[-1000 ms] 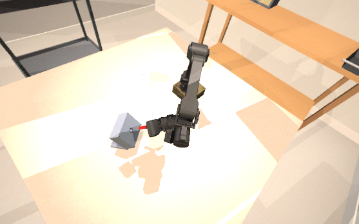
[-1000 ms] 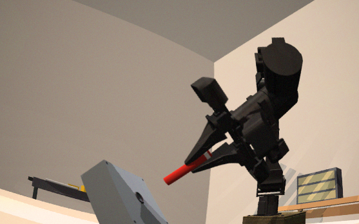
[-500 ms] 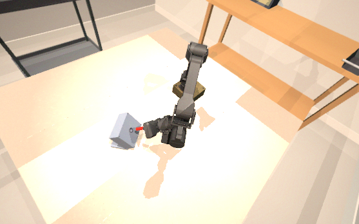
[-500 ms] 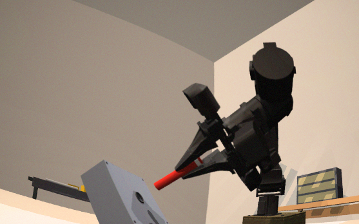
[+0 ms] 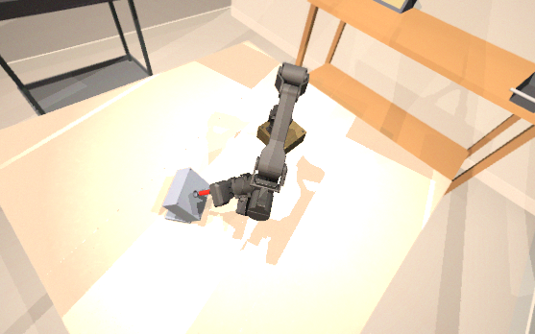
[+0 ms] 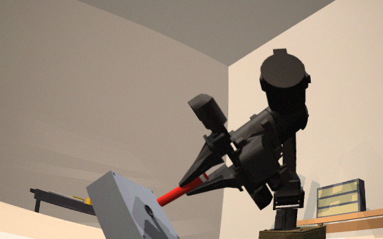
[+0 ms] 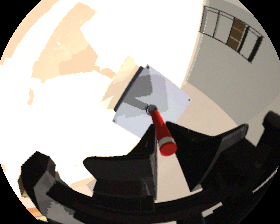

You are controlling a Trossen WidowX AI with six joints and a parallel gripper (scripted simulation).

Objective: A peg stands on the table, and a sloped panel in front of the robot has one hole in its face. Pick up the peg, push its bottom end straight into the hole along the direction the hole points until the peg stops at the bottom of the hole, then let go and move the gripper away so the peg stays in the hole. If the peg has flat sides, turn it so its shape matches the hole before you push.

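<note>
The grey sloped panel lies 6 cm to the right of my gripper tip, 5 cm below it and 5 cm ahead of it. Also, from my gripper tip: red peg 1 cm to the left, 1 cm behind, 1 cm above.
</note>
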